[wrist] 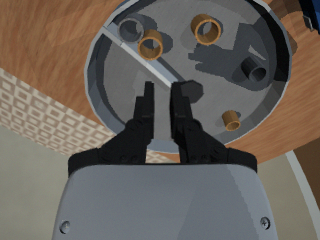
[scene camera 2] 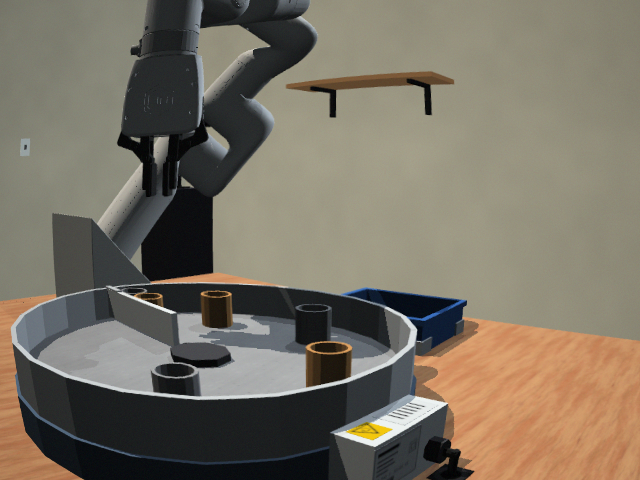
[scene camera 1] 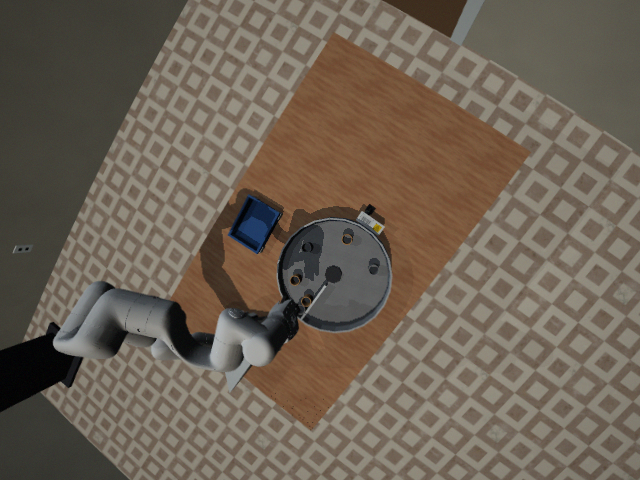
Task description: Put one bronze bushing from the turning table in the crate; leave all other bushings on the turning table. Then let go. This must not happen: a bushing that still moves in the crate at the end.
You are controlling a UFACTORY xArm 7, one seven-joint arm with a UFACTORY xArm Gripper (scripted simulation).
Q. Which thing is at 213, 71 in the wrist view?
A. A grey turning table.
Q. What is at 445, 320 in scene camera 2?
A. A blue crate.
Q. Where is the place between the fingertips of my gripper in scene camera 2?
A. At 159, 196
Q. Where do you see a grey turning table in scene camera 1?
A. At 352, 294
